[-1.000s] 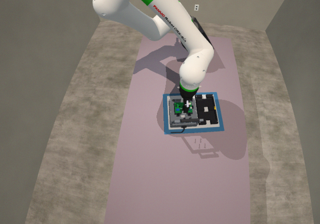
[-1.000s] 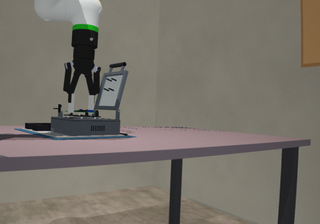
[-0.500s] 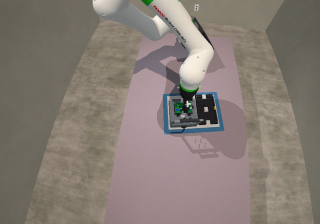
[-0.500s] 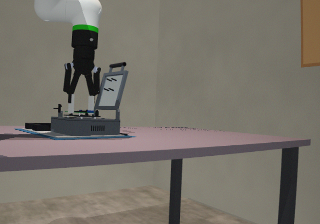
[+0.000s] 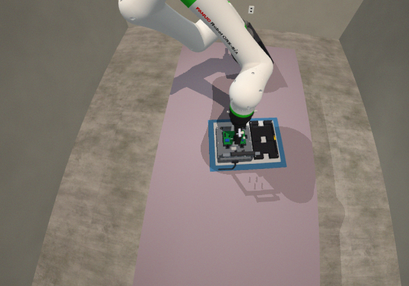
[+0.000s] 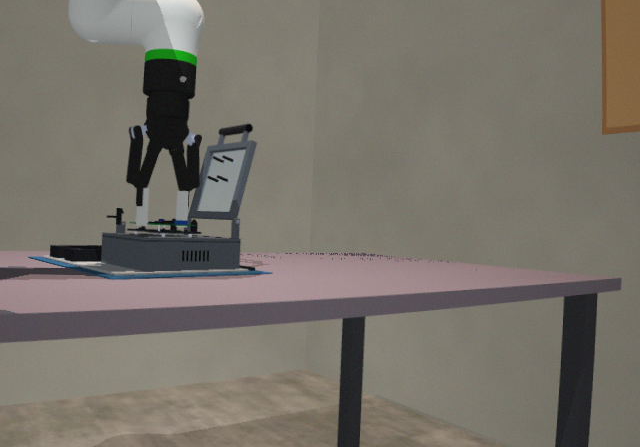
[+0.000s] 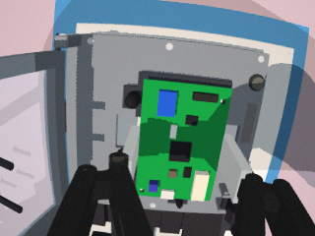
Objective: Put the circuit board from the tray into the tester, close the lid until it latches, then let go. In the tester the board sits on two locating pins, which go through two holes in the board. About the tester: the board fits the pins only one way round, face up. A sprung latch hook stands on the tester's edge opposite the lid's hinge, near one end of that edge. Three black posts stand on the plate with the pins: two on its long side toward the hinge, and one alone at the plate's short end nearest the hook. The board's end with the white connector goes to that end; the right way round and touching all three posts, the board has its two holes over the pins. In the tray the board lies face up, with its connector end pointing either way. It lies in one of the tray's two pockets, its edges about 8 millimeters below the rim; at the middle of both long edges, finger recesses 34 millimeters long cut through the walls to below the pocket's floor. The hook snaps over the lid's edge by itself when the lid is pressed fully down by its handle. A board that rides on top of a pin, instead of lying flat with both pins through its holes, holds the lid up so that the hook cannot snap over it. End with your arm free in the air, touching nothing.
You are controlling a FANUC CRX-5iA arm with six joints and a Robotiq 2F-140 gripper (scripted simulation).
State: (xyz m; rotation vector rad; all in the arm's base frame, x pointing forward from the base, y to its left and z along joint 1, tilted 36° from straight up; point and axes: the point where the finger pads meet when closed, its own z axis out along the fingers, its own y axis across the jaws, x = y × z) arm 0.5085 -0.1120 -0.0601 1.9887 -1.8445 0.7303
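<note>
Right now the green circuit board is 20 mm below my hand. Also, from my hand: tester lid 130 mm ahead, 80 mm above; latch hook 60 mm to the left, 60 mm behind, 10 mm below; tester 40 mm to the left, 30 mm ahead, 10 mm above.
</note>
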